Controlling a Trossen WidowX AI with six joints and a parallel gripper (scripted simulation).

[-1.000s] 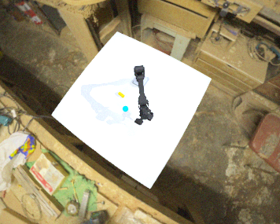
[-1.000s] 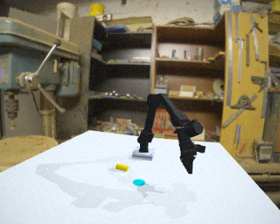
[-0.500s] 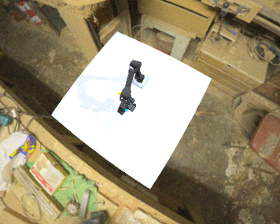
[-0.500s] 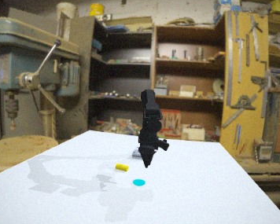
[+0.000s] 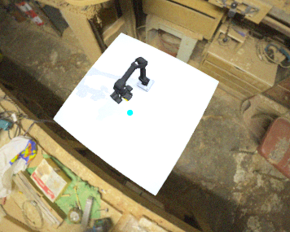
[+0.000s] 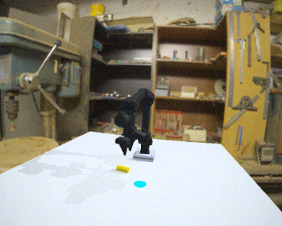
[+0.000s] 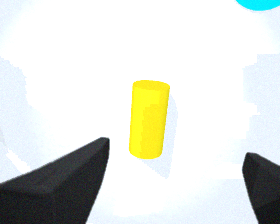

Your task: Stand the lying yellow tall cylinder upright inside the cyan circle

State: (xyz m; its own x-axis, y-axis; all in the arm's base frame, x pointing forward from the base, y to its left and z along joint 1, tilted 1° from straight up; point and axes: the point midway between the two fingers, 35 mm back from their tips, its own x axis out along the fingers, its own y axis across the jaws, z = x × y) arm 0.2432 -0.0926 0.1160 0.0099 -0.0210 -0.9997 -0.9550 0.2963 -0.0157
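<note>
Now: gripper tip 2 cm past the yellow tall cylinder, 2 cm to the left of it and 11 cm above it. The rest, counted from my gripper tip: cyan circle (9 cm ahead, 7 cm to the left, 12 cm below).
</note>
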